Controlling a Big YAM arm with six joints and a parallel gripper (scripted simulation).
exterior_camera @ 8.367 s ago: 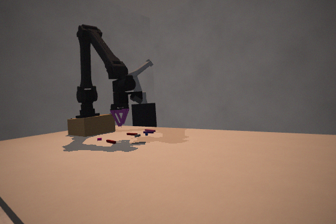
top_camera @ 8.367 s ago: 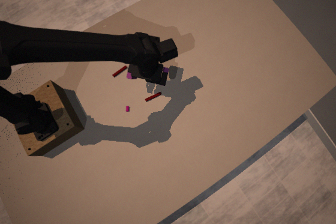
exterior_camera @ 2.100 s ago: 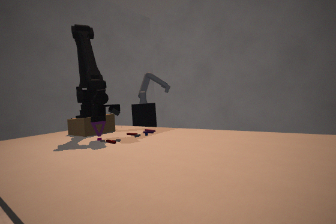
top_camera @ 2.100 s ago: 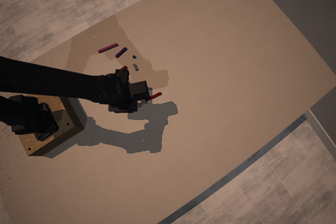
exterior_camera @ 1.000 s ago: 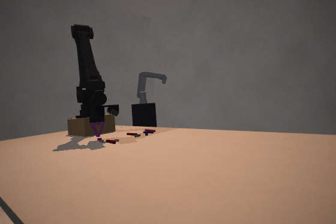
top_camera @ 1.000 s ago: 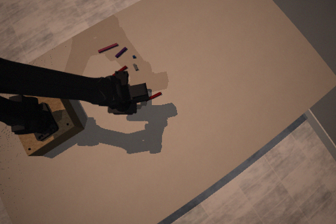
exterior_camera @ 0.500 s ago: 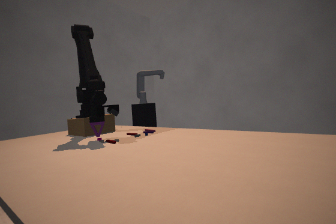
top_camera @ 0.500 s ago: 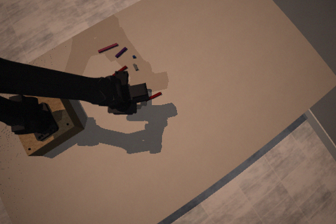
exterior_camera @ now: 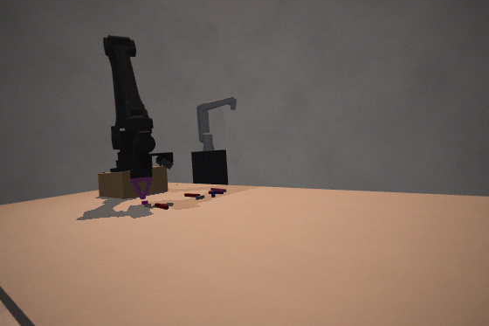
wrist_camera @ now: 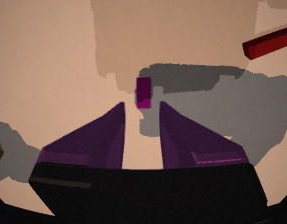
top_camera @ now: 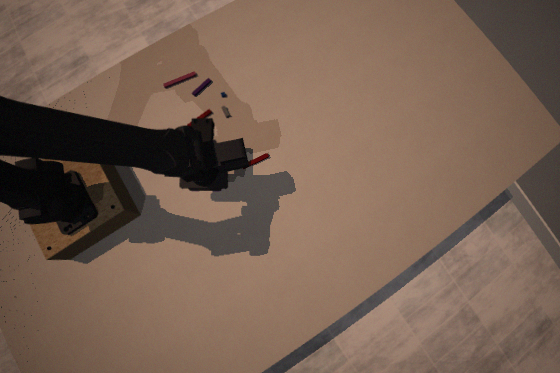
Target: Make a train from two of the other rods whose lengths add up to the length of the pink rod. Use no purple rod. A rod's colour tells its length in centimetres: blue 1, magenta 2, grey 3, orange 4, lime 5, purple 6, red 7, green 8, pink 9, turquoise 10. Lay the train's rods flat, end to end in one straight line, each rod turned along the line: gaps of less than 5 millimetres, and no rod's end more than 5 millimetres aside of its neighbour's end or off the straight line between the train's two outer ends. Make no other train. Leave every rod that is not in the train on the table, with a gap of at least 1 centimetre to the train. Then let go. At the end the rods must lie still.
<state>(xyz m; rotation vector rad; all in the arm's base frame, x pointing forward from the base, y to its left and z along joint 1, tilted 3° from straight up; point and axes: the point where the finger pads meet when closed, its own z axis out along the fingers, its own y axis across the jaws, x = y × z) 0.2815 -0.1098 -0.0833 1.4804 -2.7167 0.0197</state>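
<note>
Now: hand 2 cm above the magenta rod. The rest, counted from my hand: grey rod (12 cm ahead, 14 cm to the left, 2 cm below); purple rod (11 cm ahead, 24 cm to the left, 2 cm below); blue rod (14 cm ahead, 19 cm to the left, 2 cm below).
</note>
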